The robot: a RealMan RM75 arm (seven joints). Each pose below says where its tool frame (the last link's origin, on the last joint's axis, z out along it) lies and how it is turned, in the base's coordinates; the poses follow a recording.
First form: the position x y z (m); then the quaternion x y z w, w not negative.
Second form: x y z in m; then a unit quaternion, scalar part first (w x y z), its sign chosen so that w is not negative. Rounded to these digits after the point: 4 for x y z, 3 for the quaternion.
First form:
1: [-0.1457, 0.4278, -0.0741, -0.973, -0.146, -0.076, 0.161]
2: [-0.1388, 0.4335, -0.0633, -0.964, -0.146, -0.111, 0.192]
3: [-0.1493, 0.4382, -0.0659, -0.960, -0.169, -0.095, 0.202]
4: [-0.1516, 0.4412, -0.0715, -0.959, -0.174, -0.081, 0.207]
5: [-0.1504, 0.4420, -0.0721, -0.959, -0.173, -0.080, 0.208]
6: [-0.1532, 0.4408, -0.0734, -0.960, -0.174, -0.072, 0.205]
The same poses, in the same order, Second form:
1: [-0.1457, 0.4278, -0.0741, 0.161, -0.973, -0.146, -0.076]
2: [-0.1388, 0.4335, -0.0633, 0.192, -0.964, -0.146, -0.111]
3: [-0.1493, 0.4382, -0.0659, 0.202, -0.960, -0.169, -0.095]
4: [-0.1516, 0.4412, -0.0715, 0.207, -0.959, -0.174, -0.081]
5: [-0.1504, 0.4420, -0.0721, 0.208, -0.959, -0.173, -0.080]
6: [-0.1532, 0.4408, -0.0734, 0.205, -0.960, -0.174, -0.072]
